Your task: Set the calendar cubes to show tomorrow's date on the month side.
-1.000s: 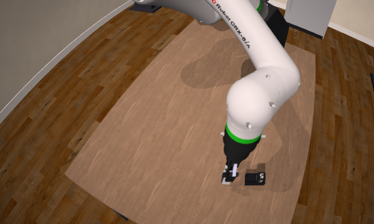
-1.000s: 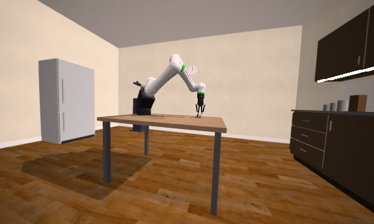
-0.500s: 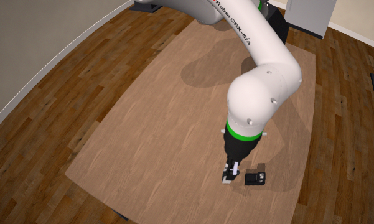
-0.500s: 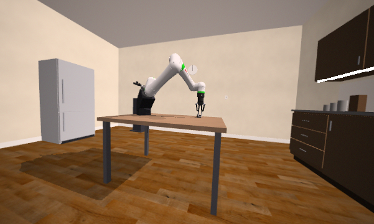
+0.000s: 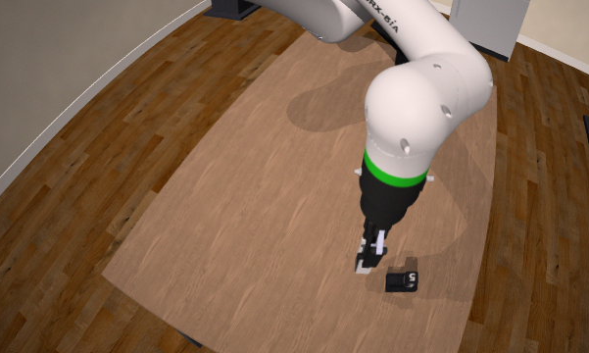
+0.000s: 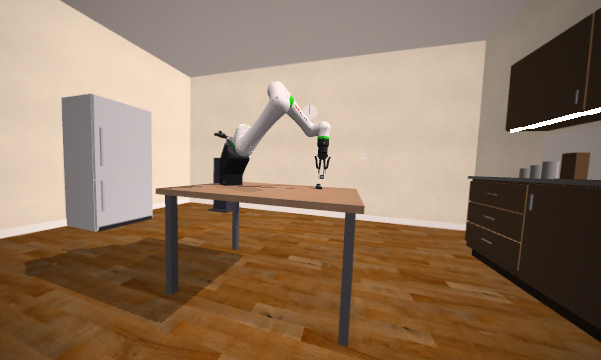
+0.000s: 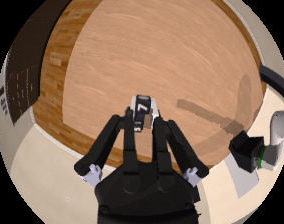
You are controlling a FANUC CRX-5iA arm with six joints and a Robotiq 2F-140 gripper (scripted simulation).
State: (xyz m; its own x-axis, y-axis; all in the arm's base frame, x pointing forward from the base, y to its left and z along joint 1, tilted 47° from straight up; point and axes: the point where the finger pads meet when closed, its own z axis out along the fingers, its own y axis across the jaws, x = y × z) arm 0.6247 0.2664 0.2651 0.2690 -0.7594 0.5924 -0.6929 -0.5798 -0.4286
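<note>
My gripper is now 4 cm past the black tray, 10 cm to the right of it and 12 cm above it.
</note>
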